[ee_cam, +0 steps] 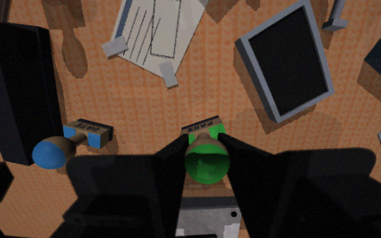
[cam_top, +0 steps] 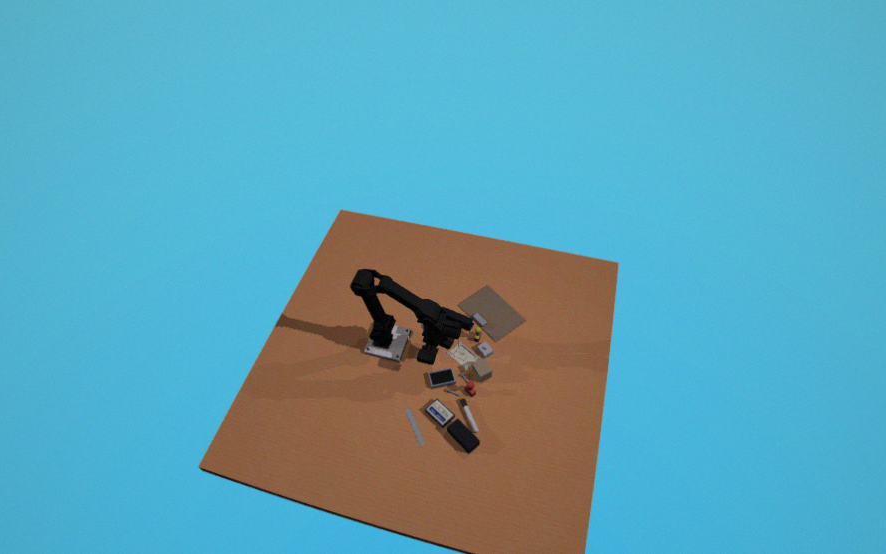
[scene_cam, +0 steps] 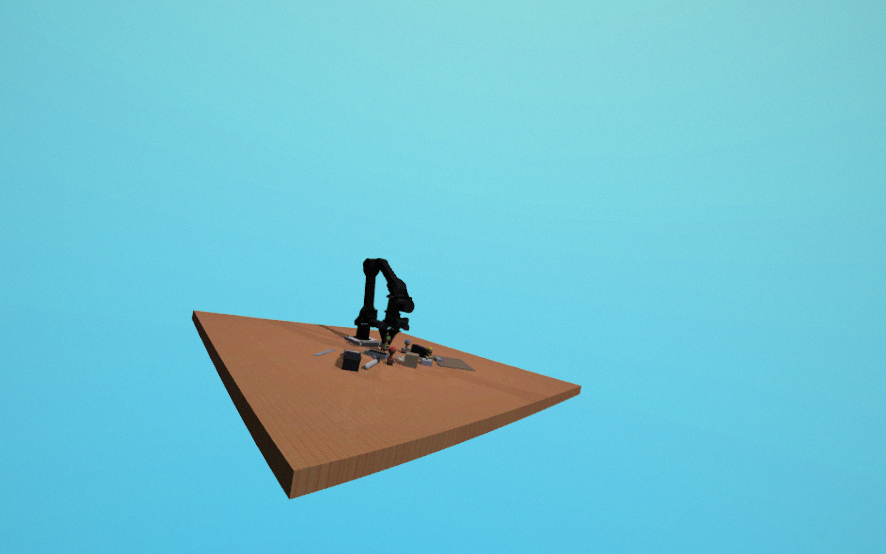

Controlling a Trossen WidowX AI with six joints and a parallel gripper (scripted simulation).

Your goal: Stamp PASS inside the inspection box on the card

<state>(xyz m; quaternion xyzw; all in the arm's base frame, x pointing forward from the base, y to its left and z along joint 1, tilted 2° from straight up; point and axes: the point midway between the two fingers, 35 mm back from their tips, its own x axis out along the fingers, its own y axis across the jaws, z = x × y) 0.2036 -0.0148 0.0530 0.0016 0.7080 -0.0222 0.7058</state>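
Right now the ink pad is 50 mm ahead of my gripper tip, 80 mm to the right of it and 30 mm below it. Round my gripper tip: blue stamp 130 mm to the left, 20 mm below; card 110 mm ahead, 30 mm to the left, 40 mm below; green-knobbed stamp right at my gripper tip.
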